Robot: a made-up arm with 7 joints.
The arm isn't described. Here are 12 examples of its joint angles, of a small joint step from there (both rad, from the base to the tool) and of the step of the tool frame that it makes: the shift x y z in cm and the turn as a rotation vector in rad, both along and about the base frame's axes.
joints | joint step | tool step
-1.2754 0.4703 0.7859 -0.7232 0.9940 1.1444 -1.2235 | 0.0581 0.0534 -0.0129 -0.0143 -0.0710 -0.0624 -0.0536 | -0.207 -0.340 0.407 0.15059 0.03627 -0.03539
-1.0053 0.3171 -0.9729 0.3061 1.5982 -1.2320 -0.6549 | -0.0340 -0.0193 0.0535 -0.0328 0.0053 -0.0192 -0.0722 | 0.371 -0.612 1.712 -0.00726 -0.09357 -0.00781
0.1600 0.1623 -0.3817 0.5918 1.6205 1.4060 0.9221 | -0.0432 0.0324 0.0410 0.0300 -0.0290 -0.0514 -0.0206 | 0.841 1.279 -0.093 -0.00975 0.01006 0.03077
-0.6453 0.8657 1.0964 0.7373 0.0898 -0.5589 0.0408 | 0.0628 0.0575 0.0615 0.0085 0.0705 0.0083 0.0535 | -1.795 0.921 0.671 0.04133 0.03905 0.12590
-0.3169 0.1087 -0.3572 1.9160 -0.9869 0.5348 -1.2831 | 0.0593 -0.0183 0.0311 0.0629 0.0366 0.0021 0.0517 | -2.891 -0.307 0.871 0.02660 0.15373 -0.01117
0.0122 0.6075 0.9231 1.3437 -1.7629 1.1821 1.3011 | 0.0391 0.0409 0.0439 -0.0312 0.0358 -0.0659 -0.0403 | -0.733 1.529 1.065 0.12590 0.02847 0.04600
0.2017 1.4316 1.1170 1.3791 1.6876 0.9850 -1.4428 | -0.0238 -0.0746 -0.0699 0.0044 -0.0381 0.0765 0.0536 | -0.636 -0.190 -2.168 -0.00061 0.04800 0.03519
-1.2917 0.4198 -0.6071 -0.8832 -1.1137 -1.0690 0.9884 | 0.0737 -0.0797 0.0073 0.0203 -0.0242 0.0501 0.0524 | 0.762 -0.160 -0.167 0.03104 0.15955 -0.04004
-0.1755 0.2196 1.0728 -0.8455 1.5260 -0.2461 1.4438 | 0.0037 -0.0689 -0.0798 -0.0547 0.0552 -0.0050 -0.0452 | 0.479 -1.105 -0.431 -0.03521 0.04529 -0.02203
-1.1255 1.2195 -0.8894 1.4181 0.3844 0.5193 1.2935 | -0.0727 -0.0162 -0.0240 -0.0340 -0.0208 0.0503 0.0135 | 1.447 -0.950 0.844 0.01126 -0.07449 -0.02477
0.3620 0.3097 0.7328 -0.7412 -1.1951 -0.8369 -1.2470 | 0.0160 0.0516 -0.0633 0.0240 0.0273 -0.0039 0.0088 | 0.783 -0.378 -0.482 0.01305 0.06088 -0.04525
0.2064 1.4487 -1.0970 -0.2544 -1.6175 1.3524 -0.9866 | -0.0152 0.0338 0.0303 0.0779 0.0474 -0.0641 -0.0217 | 0.866 1.946 -0.469 0.11310 -0.10419 -0.01942
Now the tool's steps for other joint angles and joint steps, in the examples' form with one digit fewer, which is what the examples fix.
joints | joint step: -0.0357 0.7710 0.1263 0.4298 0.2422 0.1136 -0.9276 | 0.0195 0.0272 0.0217 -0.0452 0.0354 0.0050 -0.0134
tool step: 0.18 0.23 0.97 0.0526 -0.0034 -0.0321
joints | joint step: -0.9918 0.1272 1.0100 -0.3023 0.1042 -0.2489 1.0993 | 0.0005 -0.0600 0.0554 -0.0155 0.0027 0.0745 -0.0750
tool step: 0.02 0.38 -1.30 -0.0583 0.0872 -0.0550
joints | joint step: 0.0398 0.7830 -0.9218 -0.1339 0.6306 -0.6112 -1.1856 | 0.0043 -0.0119 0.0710 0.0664 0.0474 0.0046 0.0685
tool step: 0.90 1.14 -0.77 0.0466 -0.0648 0.0905
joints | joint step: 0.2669 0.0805 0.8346 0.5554 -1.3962 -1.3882 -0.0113 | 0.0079 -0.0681 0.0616 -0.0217 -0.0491 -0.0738 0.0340
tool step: -1.31 -1.13 -0.12 0.0257 -0.0463 0.1781
